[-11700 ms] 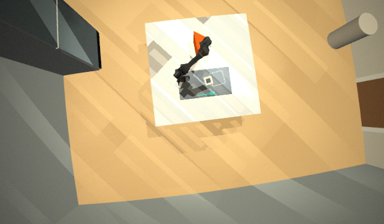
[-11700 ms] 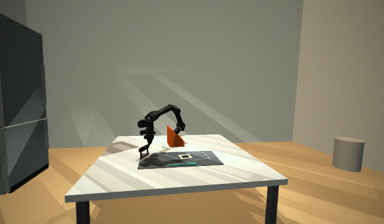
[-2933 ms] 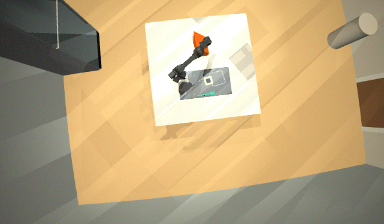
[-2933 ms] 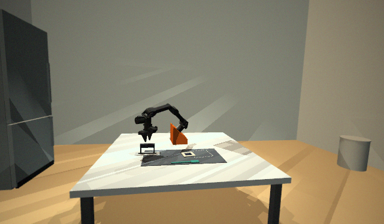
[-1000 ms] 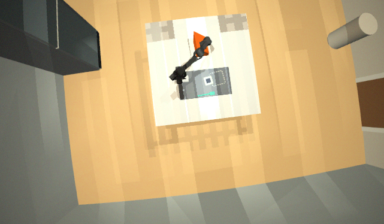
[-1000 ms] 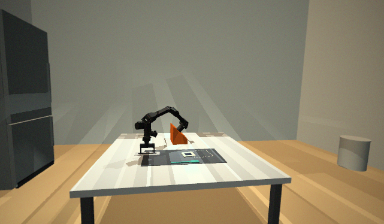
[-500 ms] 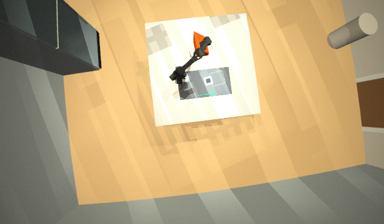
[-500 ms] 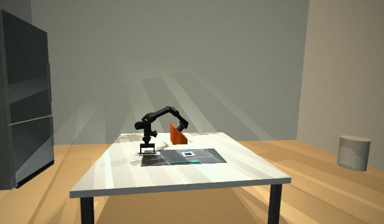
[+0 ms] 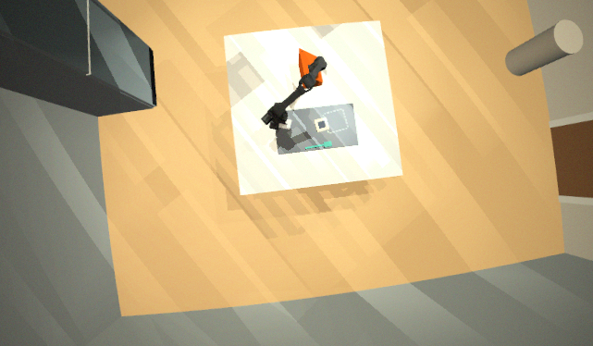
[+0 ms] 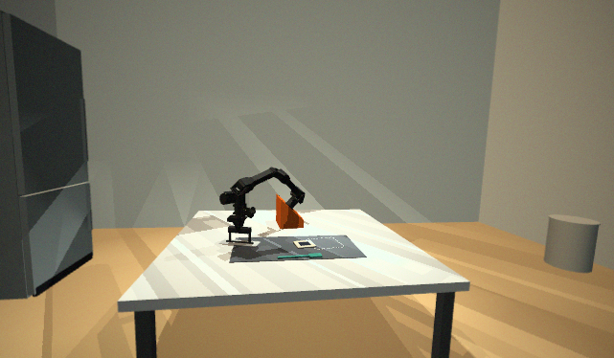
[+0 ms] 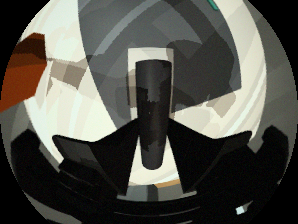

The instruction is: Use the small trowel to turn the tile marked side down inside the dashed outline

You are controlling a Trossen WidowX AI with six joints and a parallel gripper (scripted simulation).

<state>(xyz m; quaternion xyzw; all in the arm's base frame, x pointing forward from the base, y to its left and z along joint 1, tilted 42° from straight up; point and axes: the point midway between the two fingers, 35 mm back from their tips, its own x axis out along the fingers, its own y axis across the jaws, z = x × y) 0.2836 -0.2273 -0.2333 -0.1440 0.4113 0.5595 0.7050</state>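
My gripper tip is 11 cm short of the dark mat, 28 cm to the right of it and 8 cm above it. From my gripper tip the other things lie so: teal trowel: 26 cm ahead, 29 cm to the left, 6 cm below; then tile: 10 cm ahead, 33 cm to the left, 6 cm below.
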